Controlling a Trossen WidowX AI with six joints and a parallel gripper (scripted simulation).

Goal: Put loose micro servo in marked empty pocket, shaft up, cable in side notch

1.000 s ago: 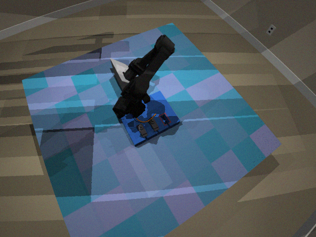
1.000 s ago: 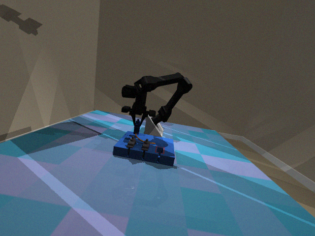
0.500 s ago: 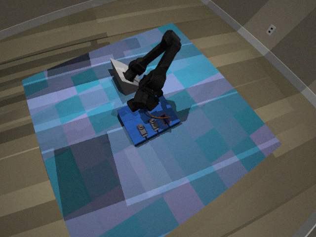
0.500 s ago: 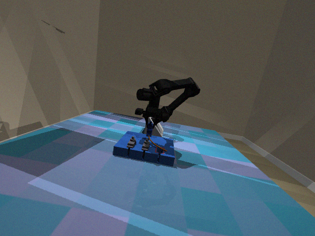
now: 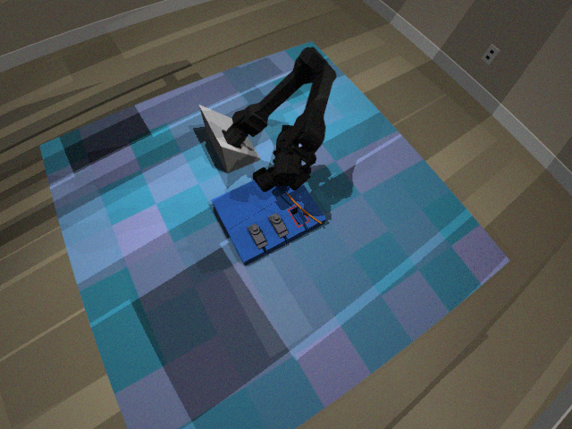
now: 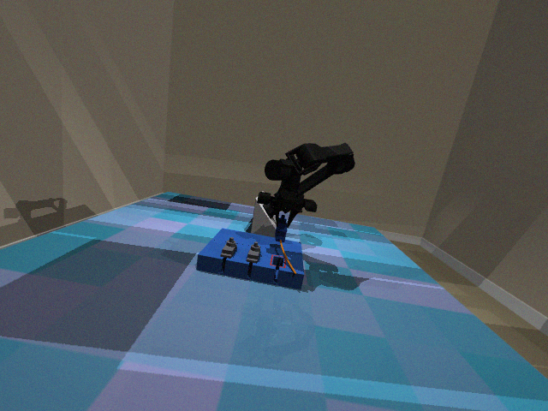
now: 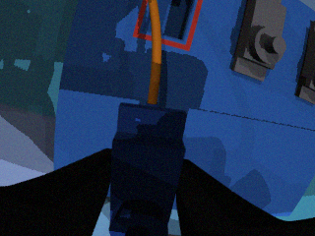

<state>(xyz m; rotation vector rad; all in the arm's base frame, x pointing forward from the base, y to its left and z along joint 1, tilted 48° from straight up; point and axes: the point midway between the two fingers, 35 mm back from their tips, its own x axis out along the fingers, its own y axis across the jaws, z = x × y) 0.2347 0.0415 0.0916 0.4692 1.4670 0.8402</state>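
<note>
The blue deck is 1 cm behind my gripper tip, 7 cm to the right of it and 10 cm below it.
</note>
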